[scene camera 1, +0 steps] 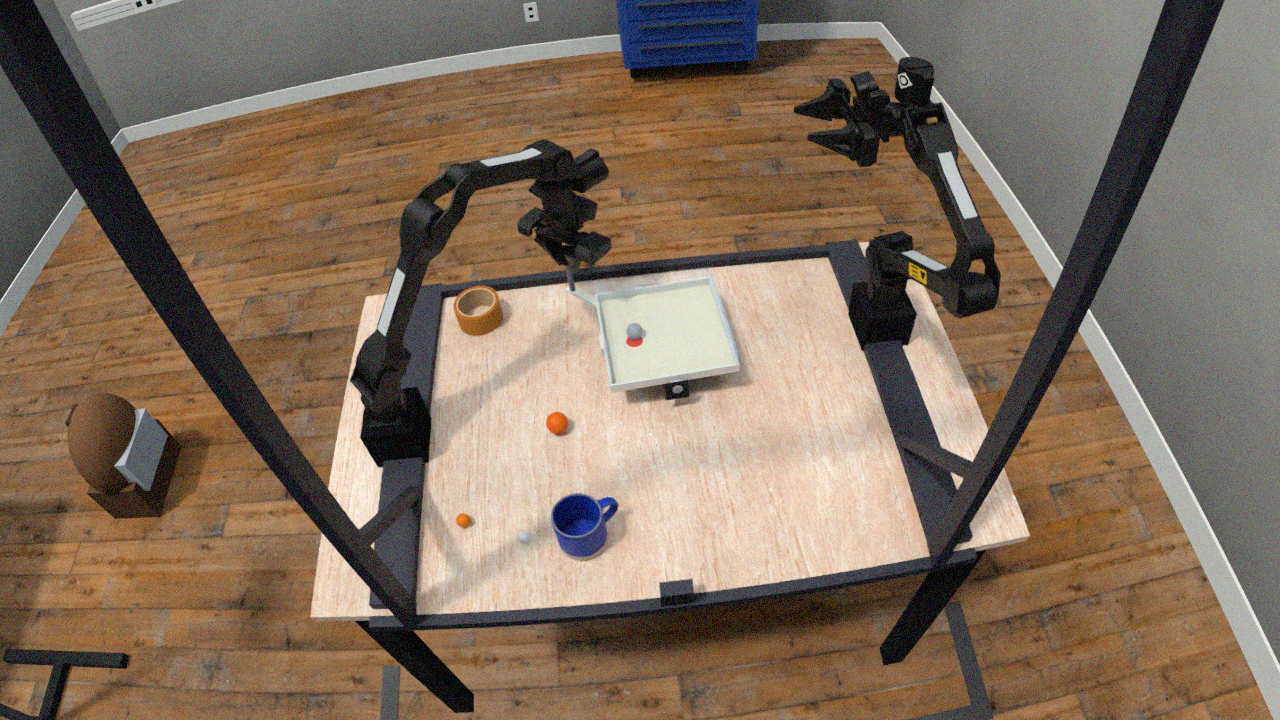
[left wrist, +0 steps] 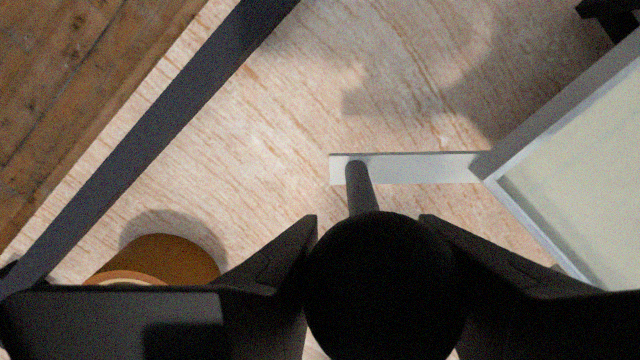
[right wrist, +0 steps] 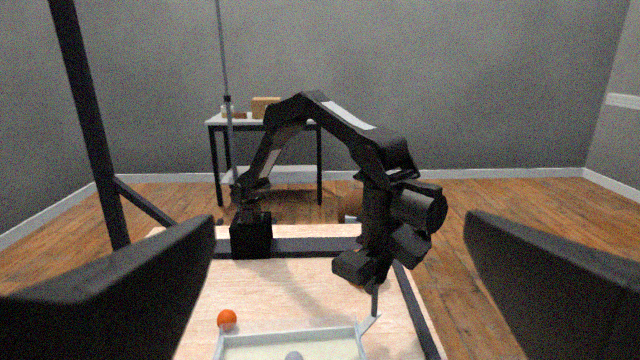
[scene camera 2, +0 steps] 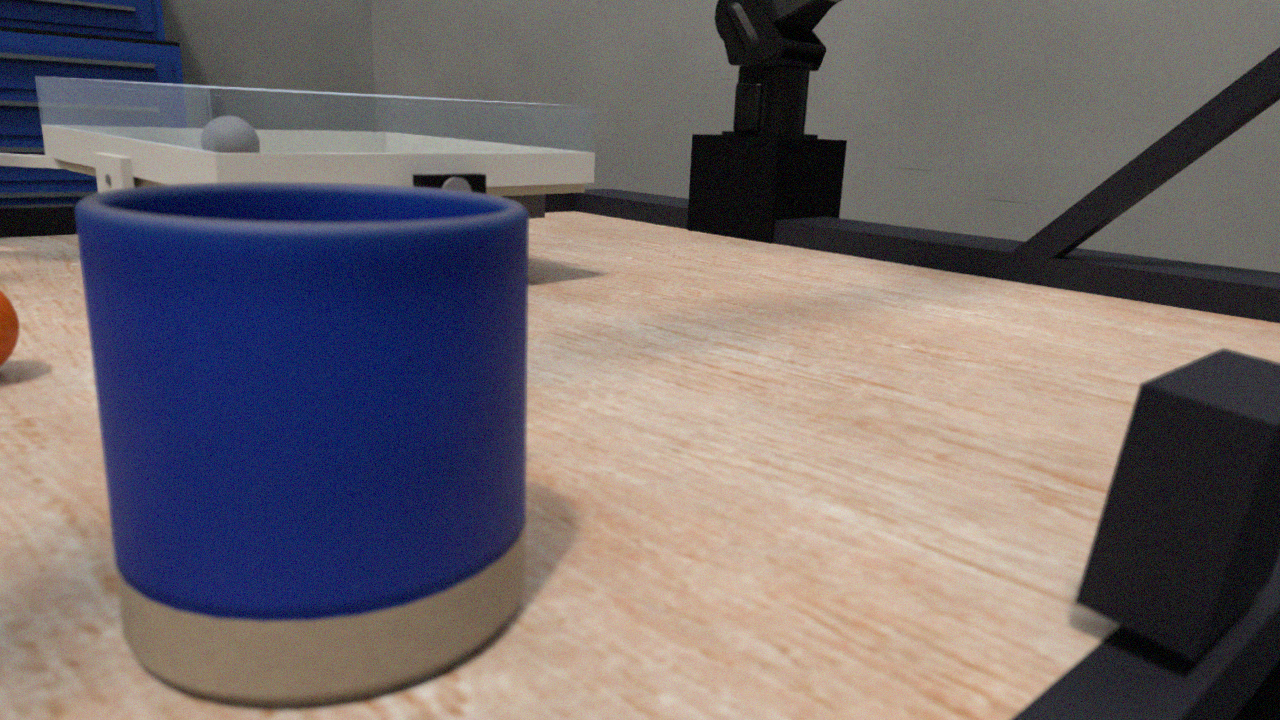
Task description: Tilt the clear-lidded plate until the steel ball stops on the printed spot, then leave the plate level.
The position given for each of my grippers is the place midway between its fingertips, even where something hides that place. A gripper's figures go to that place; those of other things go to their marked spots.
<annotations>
My left gripper (scene camera 1: 568, 268): 1.46 m from the lens. My right gripper (scene camera 1: 800, 123): 1.21 m from the lens. An orange-brown ring (scene camera 1: 482, 324): 1.52 m from the lens.
</annotations>
